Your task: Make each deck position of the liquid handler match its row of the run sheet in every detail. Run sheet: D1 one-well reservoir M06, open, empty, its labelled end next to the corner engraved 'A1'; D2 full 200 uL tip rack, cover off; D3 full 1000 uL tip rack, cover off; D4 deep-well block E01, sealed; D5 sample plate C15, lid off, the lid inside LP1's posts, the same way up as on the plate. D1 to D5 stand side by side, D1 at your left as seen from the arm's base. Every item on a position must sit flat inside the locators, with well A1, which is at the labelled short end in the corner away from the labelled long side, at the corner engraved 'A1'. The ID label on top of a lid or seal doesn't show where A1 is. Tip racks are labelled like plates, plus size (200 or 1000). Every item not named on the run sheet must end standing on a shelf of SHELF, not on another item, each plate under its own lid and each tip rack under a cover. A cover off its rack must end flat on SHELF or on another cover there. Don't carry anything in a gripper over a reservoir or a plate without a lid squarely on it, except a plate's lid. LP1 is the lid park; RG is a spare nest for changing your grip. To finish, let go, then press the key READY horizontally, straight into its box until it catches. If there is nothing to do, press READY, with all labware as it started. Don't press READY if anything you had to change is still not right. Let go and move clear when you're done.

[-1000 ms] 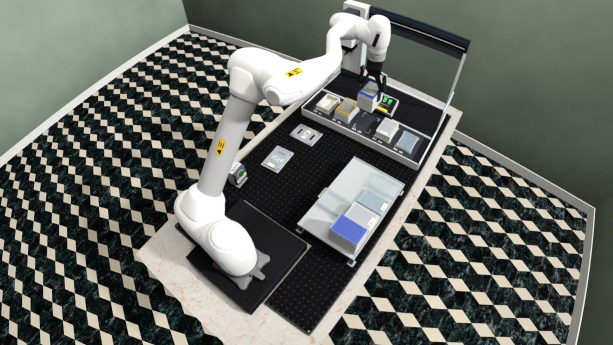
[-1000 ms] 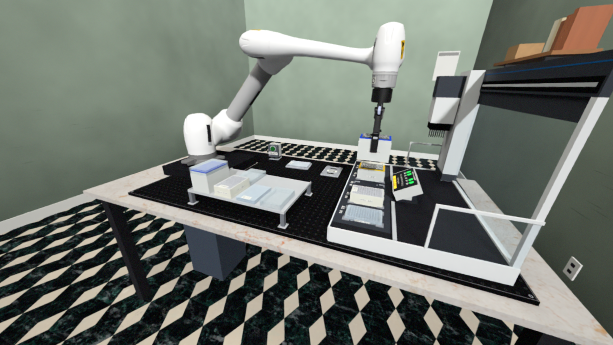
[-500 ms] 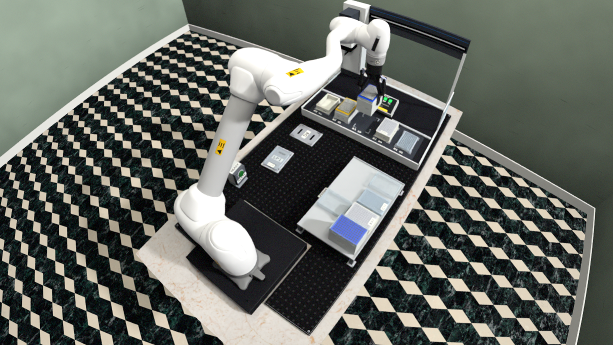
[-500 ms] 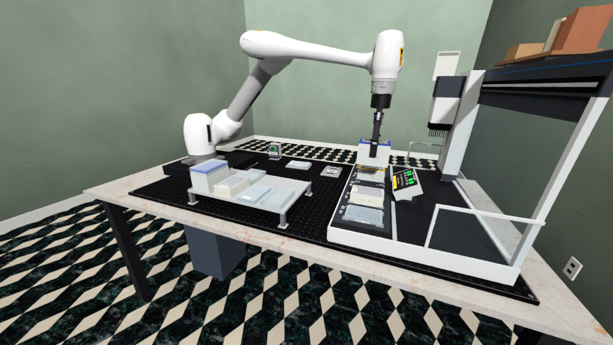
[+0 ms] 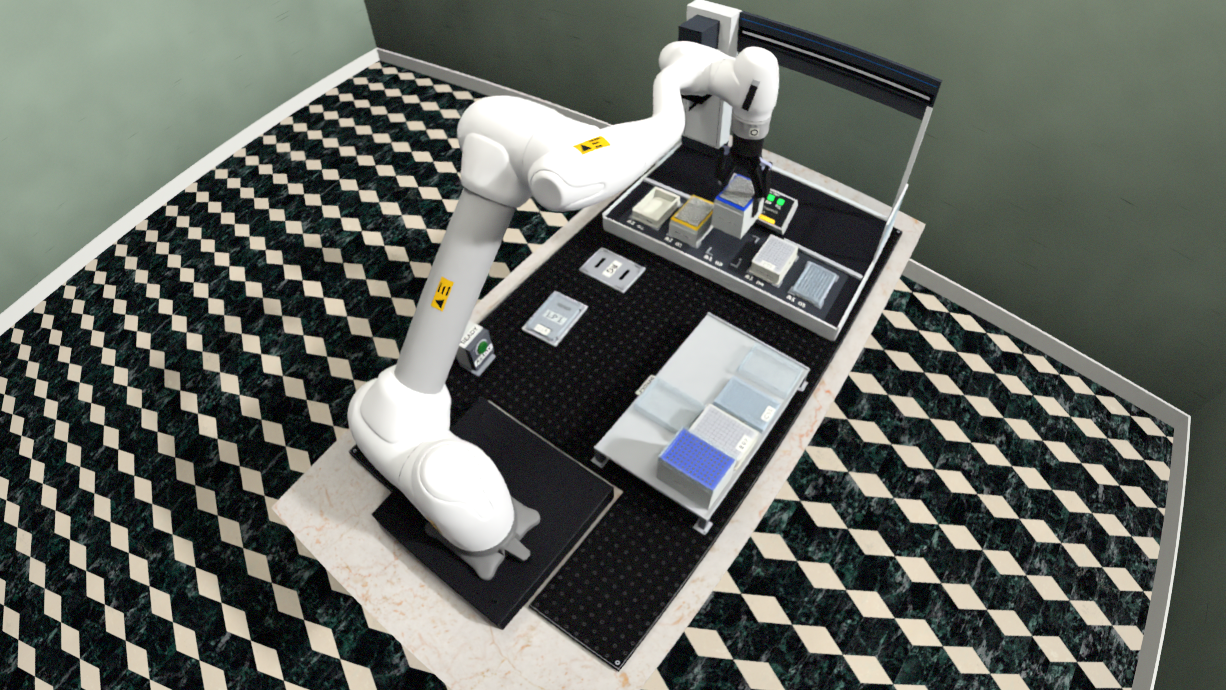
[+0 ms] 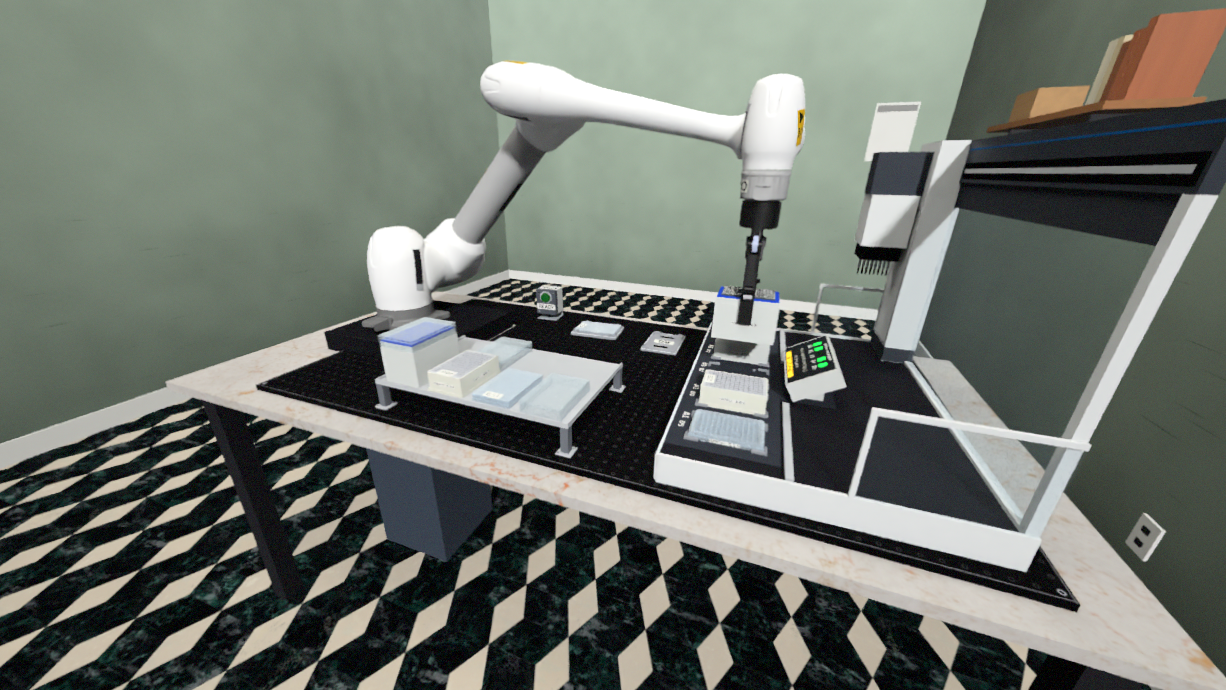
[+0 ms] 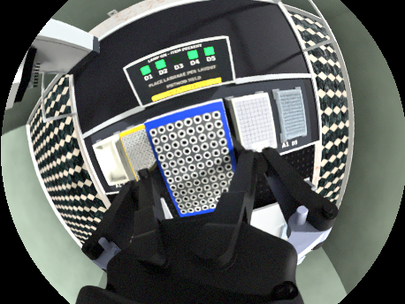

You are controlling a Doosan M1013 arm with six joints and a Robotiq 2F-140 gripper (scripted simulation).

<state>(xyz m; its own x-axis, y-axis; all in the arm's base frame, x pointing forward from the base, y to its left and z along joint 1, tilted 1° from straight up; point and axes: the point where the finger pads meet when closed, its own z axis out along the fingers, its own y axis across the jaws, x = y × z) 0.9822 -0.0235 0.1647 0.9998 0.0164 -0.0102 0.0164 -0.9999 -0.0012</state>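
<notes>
Now: the yellow-rimmed tip rack 120 mm to the left of my hand, 120 mm below it and 10 mm behind it. From my hand the other things lie so: white one-well reservoir (250 mm to the left, 160 mm below); clear plate (250 mm to the right, 160 mm below); blue-rimmed tip rack (10 mm to the right, 10 mm behind).
</notes>
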